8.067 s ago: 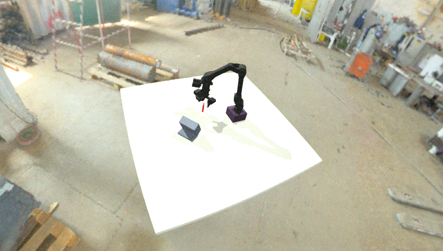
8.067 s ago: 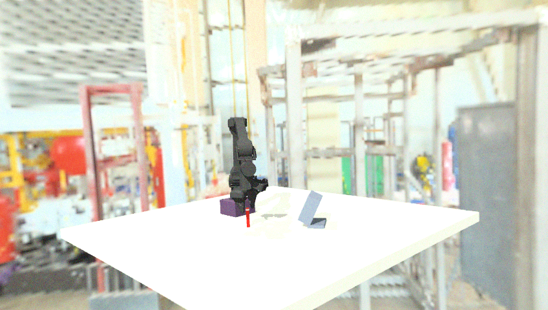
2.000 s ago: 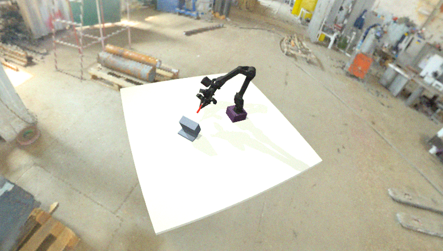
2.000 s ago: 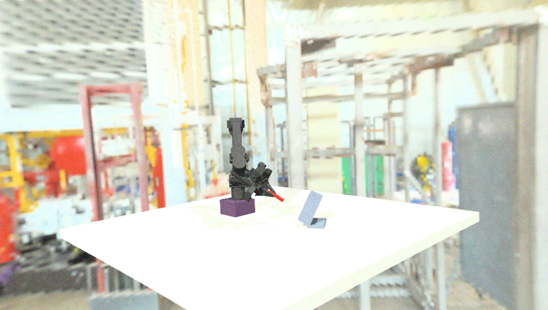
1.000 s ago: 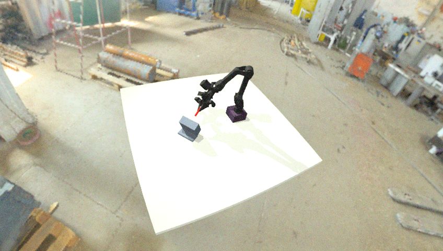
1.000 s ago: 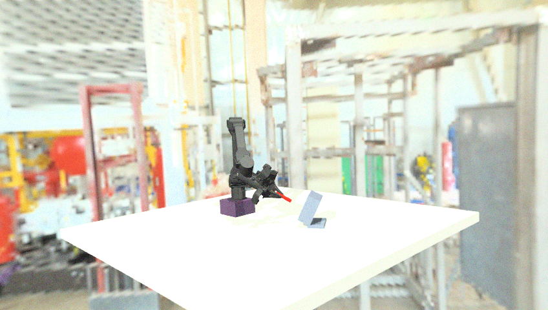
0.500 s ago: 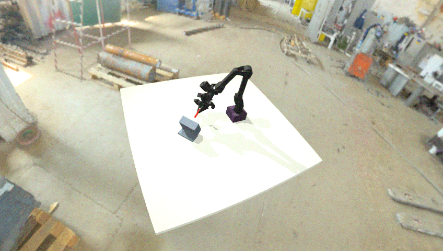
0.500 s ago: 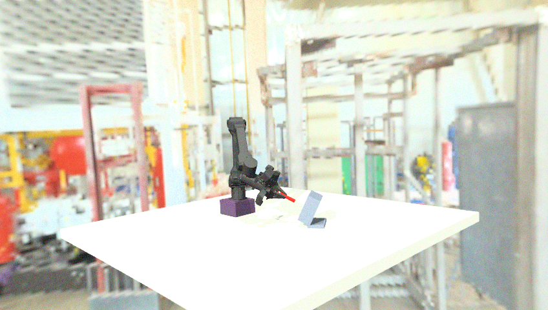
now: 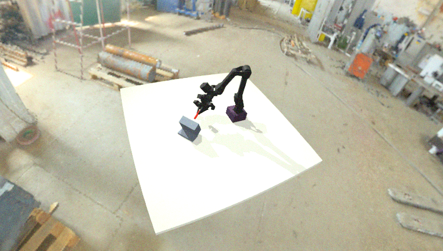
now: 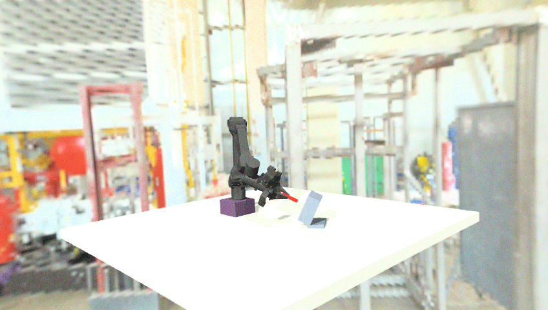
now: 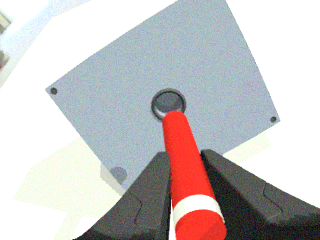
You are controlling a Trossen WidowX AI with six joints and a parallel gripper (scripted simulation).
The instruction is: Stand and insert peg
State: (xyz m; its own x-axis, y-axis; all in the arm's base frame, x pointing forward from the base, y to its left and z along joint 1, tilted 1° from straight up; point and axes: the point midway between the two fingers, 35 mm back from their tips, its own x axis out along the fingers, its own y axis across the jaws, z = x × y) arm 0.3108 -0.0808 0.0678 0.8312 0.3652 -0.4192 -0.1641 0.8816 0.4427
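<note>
My gripper tip is 80 mm short of the grey sloped panel, 40 mm to the right of it and 40 mm above it. Also, from my gripper tip: red peg (10 mm behind, 10 mm to the right, 10 mm above); grey foot plate (100 mm ahead, 50 mm to the left, 110 mm below).
</note>
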